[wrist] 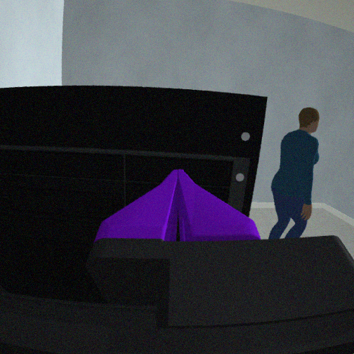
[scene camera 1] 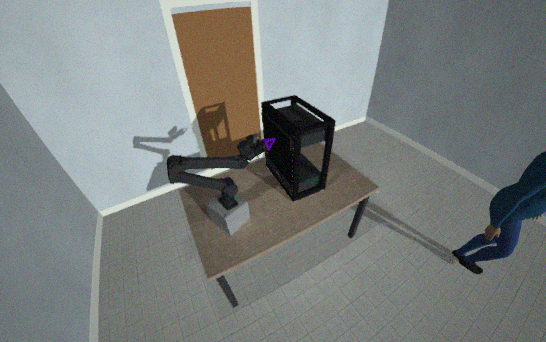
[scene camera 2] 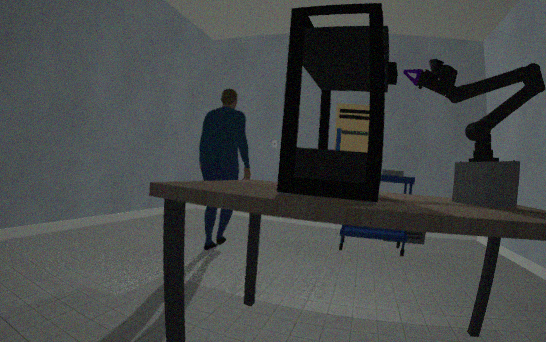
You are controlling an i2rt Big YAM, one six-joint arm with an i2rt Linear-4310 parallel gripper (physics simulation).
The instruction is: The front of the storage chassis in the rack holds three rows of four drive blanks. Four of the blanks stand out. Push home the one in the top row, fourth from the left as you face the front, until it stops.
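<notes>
The black rack stands on the table and holds the dark storage chassis in its upper part. In scene camera 2 a dark block of standing-out blanks shows at the chassis front; which ones they are cannot be told. In the wrist view the fourth top-row blank shows very dark between a thin upright seam and the right ear; its depth cannot be told. My gripper is shut and empty. Its purple tips point at the front, a short gap away, and overlap that blank's area in the wrist view.
The arm's grey base stands on the wooden table in front of the rack. A dark plain panel lies above the blank rows. A person stands beyond the table.
</notes>
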